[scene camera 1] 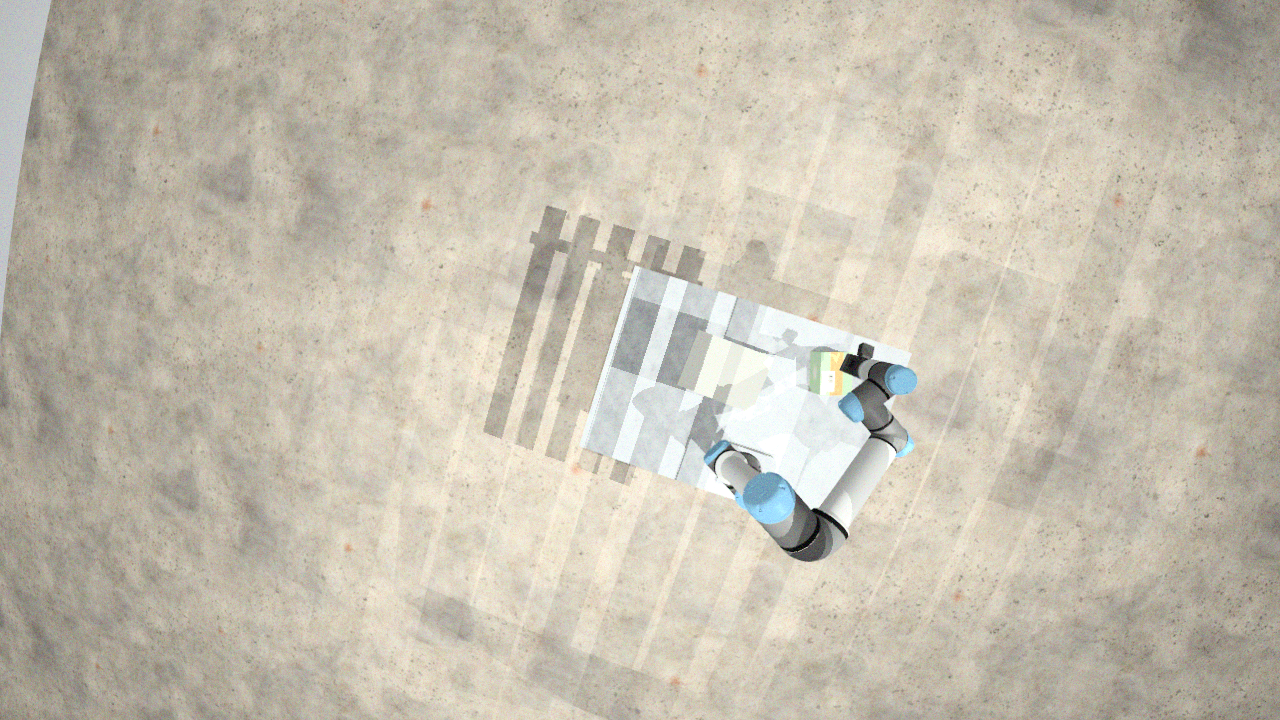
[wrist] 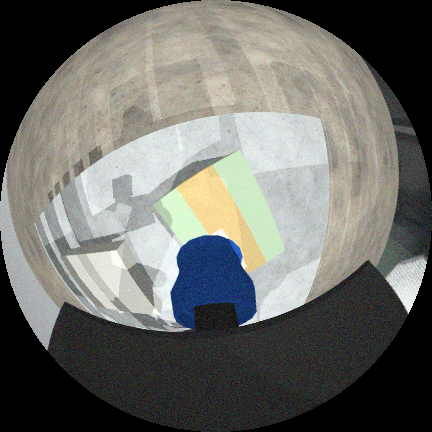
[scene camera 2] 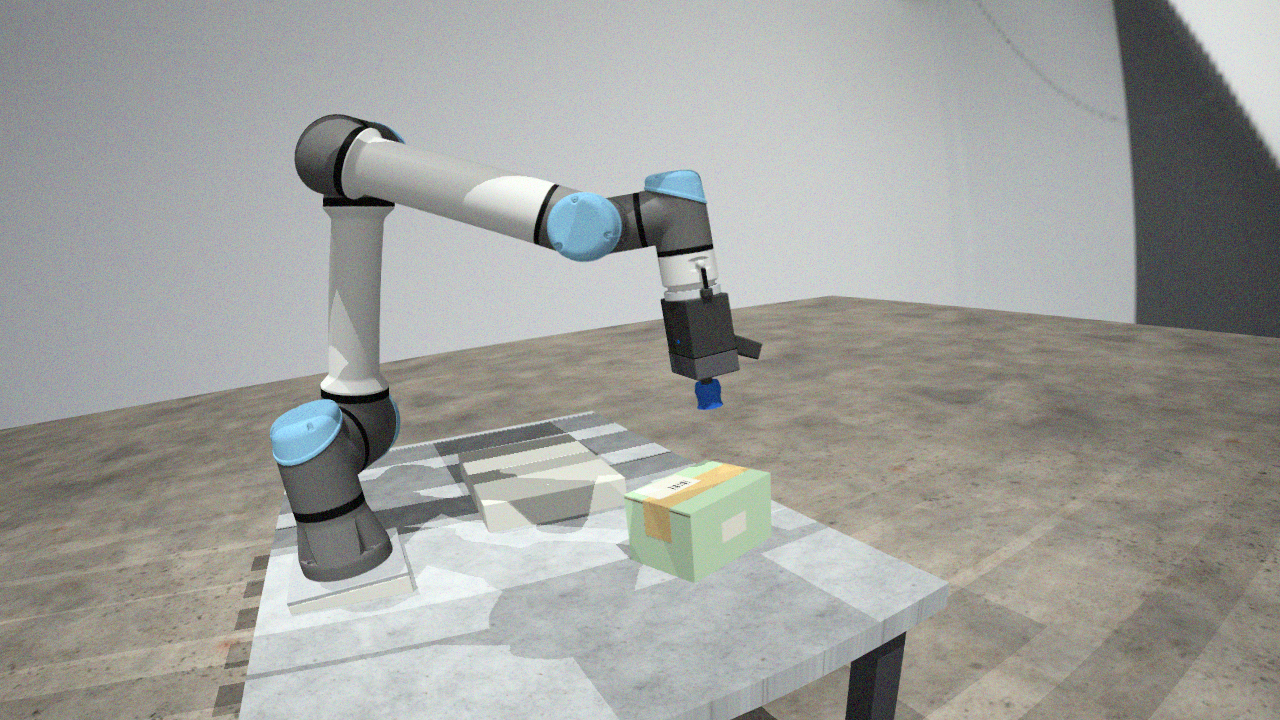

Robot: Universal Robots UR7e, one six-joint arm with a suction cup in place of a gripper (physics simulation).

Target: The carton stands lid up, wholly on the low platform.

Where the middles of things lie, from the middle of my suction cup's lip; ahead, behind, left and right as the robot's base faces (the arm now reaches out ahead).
Now: suction cup 4 cm past the pale green carton (scene camera 2: 690, 524), 3 cm to the left of it and 16 cm above it. From my suction cup the other things lie so: low cream platform (scene camera 2: 521, 484) 19 cm behind, 35 cm to the left, 19 cm below.
